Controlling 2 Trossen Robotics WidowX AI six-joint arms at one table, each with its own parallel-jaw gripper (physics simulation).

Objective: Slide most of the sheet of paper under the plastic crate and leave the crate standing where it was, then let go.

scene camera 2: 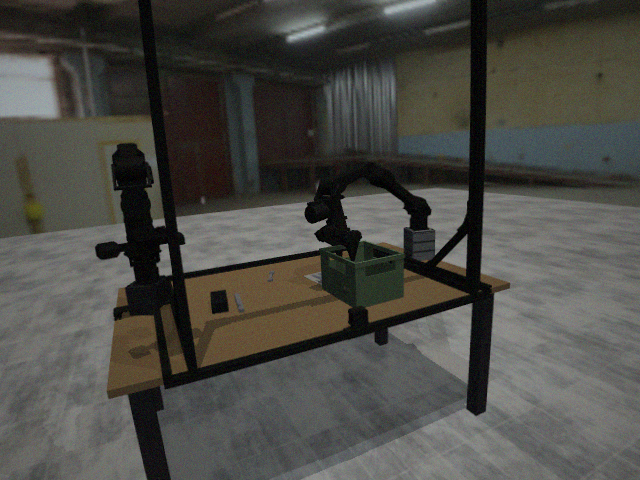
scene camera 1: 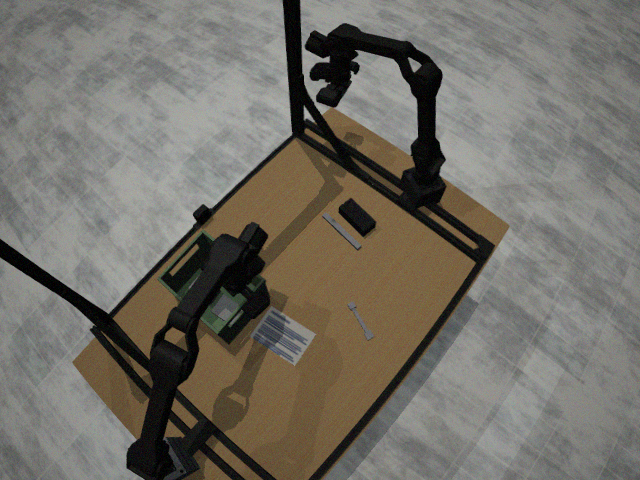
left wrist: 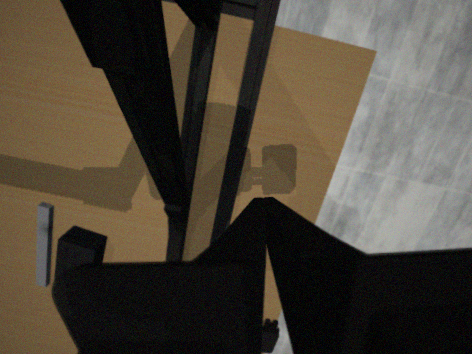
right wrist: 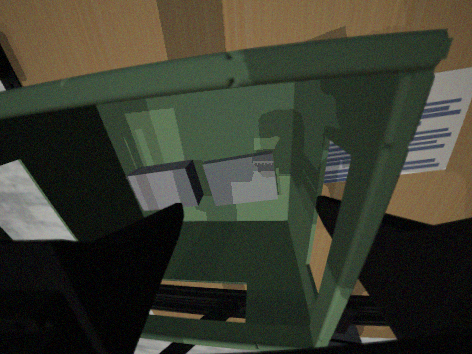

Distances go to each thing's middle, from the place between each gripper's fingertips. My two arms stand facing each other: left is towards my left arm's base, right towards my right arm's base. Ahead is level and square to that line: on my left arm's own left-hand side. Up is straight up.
The green plastic crate (scene camera 2: pixel 367 281) is 6 cm behind my right hand, 3 cm below it and 2 cm to the right of it.
Now: the green plastic crate 640 mm to the right of my left hand, 120 mm below it and 110 mm ahead of it.
